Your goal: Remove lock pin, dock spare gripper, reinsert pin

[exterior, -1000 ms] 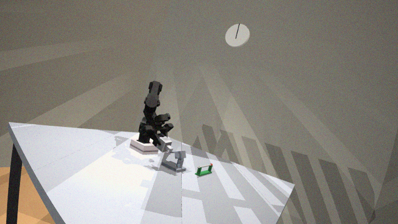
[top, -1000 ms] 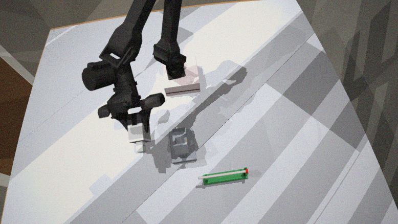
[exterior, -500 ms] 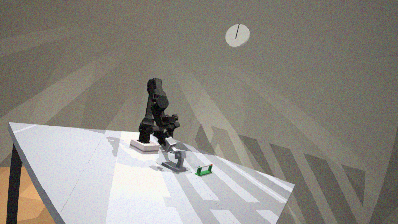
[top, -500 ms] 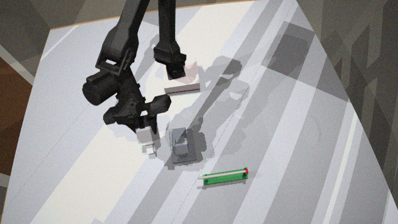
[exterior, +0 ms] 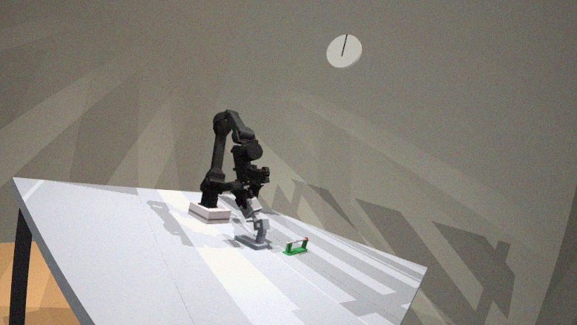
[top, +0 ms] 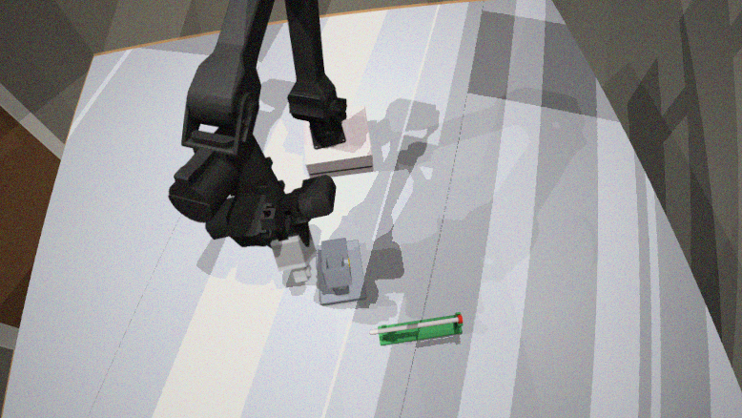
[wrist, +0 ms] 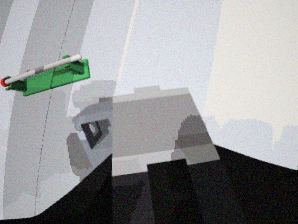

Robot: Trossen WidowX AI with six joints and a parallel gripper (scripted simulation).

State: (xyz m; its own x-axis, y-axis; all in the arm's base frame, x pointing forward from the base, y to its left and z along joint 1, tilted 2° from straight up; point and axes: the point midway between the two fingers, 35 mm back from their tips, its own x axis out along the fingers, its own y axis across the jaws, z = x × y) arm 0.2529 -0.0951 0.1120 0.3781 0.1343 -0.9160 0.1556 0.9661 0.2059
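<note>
My gripper tip is now 14 cm short of the green cradle, 17 cm to the right of it and 12 cm above it. The rest, counted from my gripper tip: grey mount: 2 cm ahead, 6 cm to the left, 9 cm below; then spare gripper: right at my gripper tip.
</note>
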